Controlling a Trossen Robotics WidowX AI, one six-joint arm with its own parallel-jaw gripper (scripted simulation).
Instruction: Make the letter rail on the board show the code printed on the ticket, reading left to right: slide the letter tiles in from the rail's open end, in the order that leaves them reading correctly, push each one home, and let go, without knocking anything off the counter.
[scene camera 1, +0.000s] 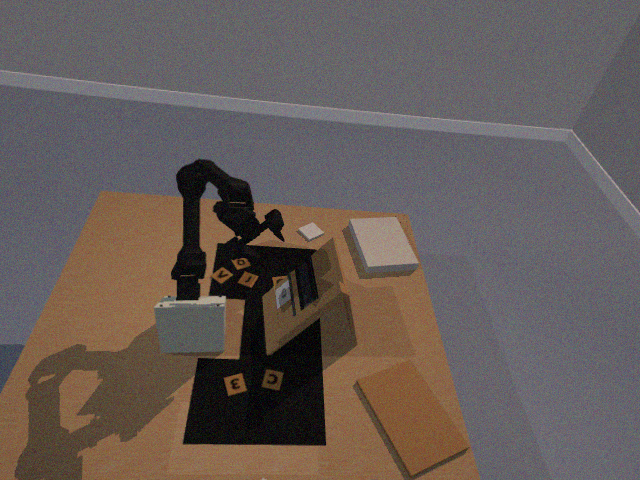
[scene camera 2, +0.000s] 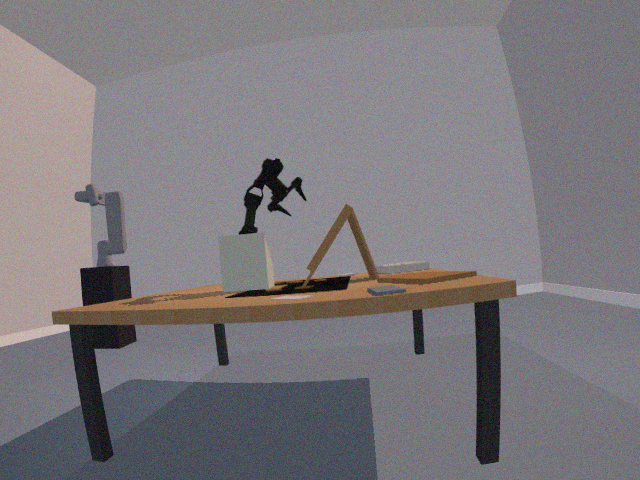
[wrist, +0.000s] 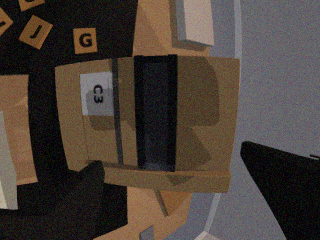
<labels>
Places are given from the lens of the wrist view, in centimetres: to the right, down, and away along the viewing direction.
gripper (wrist: 175, 159): 1, 2, 10
white ticket (wrist: 96, 89): -11, -6, 29
wooden a-frame board (wrist: 174, 119): 3, 0, 27
The marked spots on the wooden a-frame board and the white ticket are 15 cm apart.
</labels>
